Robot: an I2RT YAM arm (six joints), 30 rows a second.
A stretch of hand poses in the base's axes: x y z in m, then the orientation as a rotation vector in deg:
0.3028 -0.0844 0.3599 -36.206 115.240 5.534
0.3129 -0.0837 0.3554 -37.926 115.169 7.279
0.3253 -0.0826 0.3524 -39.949 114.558 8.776
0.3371 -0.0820 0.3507 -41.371 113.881 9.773
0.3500 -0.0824 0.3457 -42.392 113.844 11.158
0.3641 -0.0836 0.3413 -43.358 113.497 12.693
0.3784 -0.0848 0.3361 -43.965 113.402 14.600
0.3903 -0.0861 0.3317 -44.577 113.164 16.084
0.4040 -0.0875 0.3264 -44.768 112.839 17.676
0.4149 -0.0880 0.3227 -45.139 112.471 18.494
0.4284 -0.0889 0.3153 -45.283 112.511 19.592
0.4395 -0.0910 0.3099 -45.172 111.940 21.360
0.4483 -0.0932 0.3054 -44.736 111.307 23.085
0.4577 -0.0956 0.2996 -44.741 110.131 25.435
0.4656 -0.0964 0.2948 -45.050 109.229 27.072
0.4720 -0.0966 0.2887 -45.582 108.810 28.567
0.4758 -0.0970 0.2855 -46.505 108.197 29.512
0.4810 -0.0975 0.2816 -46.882 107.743 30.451
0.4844 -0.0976 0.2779 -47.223 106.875 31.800
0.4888 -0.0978 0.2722 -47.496 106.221 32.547
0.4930 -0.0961 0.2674 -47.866 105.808 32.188
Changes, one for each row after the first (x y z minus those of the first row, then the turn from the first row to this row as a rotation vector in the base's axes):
0.0101 0.0007 -0.0045 0.397 0.601 1.912
0.0225 0.0018 -0.0075 0.587 0.704 4.034
0.0343 0.0024 -0.0092 0.728 0.548 5.554
0.0472 0.0020 -0.0142 1.181 1.044 6.824
0.0613 0.0008 -0.0186 1.817 1.295 8.181
0.0756 -0.0004 -0.0238 2.810 1.839 9.390
0.0875 -0.0017 -0.0282 3.545 2.147 10.460
0.1012 -0.0031 -0.0335 4.566 2.344 11.308
0.1121 -0.0036 -0.0372 5.002 2.312 11.975
0.1256 -0.0045 -0.0446 5.640 2.707 12.509
0.1367 -0.0066 -0.0500 6.965 2.707 13.282
0.1455 -0.0088 -0.0545 8.432 2.596 13.834
0.1549 -0.0112 -0.0603 10.210 2.287 15.071
0.1628 -0.0120 -0.0651 11.319 2.068 16.165
0.1692 -0.0122 -0.0712 12.114 2.296 17.238
0.1730 -0.0126 -0.0744 12.407 2.237 18.399
0.1782 -0.0131 -0.0783 12.926 2.228 19.151
0.1816 -0.0132 -0.0820 13.819 1.991 20.151
0.1860 -0.0134 -0.0877 14.311 1.724 20.808
0.1902 -0.0117 -0.0925 13.996 1.288 21.019

